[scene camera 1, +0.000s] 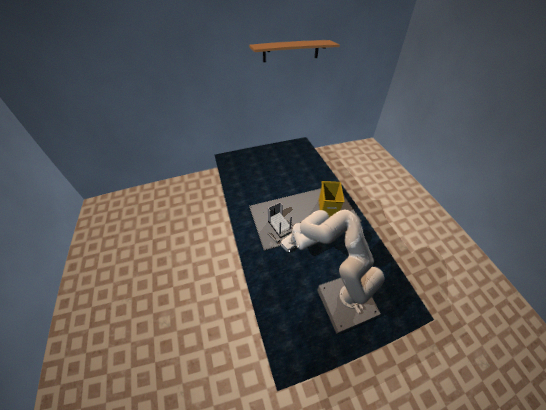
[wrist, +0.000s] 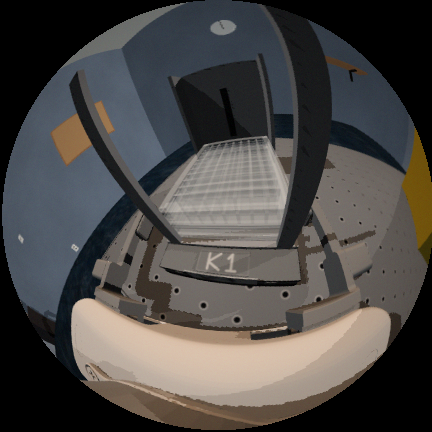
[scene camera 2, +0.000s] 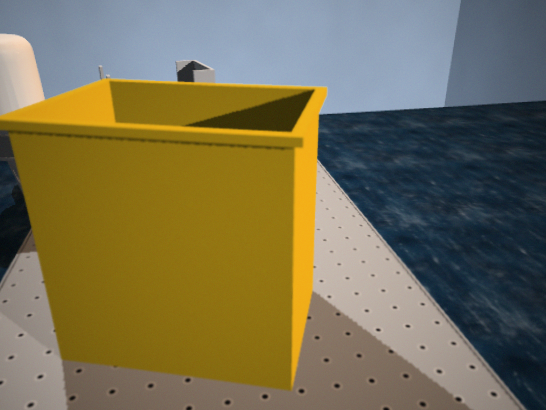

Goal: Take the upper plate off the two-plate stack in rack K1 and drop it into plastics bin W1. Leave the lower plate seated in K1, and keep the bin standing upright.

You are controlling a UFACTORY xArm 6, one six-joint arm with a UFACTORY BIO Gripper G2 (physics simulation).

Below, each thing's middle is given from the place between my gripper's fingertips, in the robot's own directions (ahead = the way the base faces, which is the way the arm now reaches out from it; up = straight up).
Right now the yellow bin W1 (scene camera 2: 174,222) is 390 mm to the right of my hand, 80 mm above it and 30 mm ahead of it.
